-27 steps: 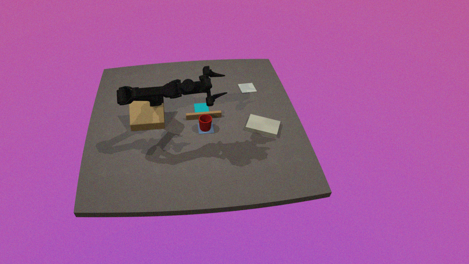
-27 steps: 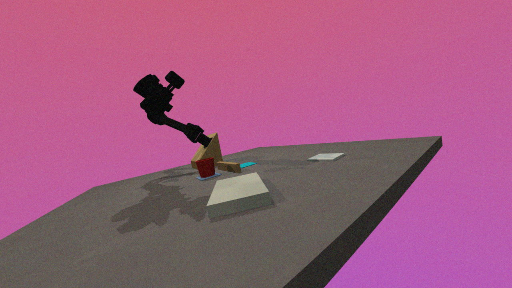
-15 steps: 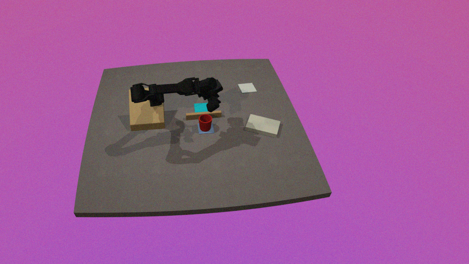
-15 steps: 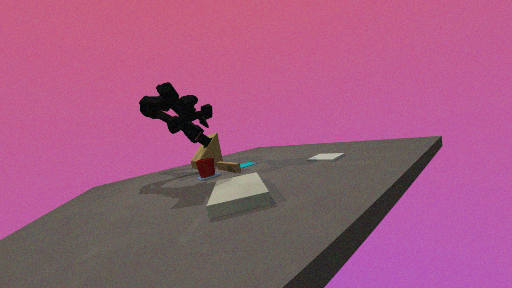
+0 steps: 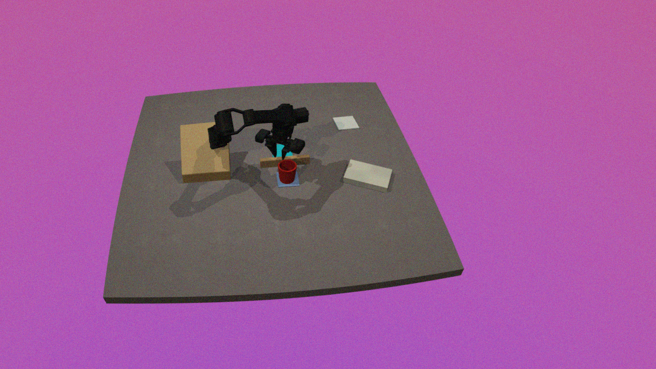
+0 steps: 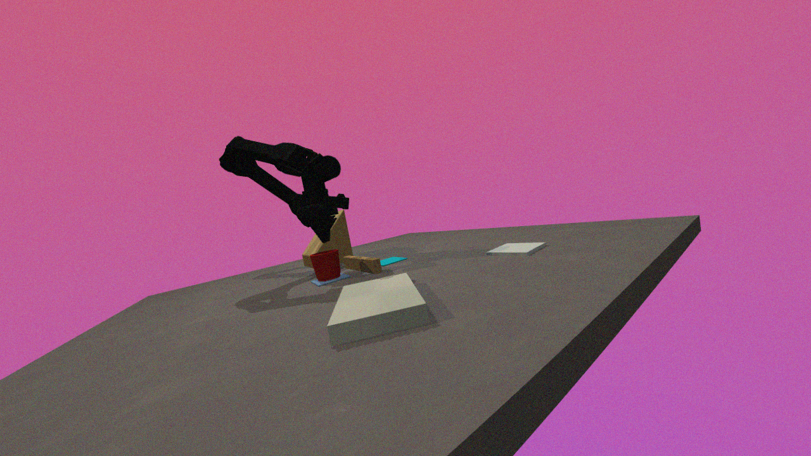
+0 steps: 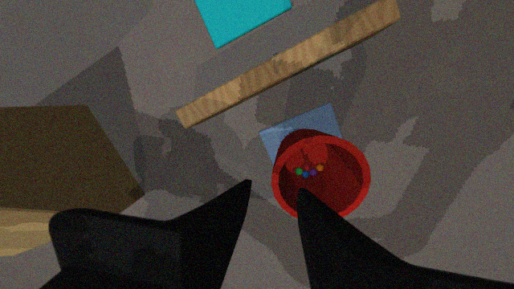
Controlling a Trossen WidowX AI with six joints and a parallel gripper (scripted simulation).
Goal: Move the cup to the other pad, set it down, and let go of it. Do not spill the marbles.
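My gripper tip is now 3 cm short of the red cup, 2 cm to the left of it and 6 cm above it. Also, from my gripper tip: white tile: 36 cm ahead, 33 cm to the left, 9 cm below; then cyan pad: 3 cm ahead, 17 cm to the left, 11 cm below; then wooden bar: 3 cm ahead, 7 cm to the left, 9 cm below.
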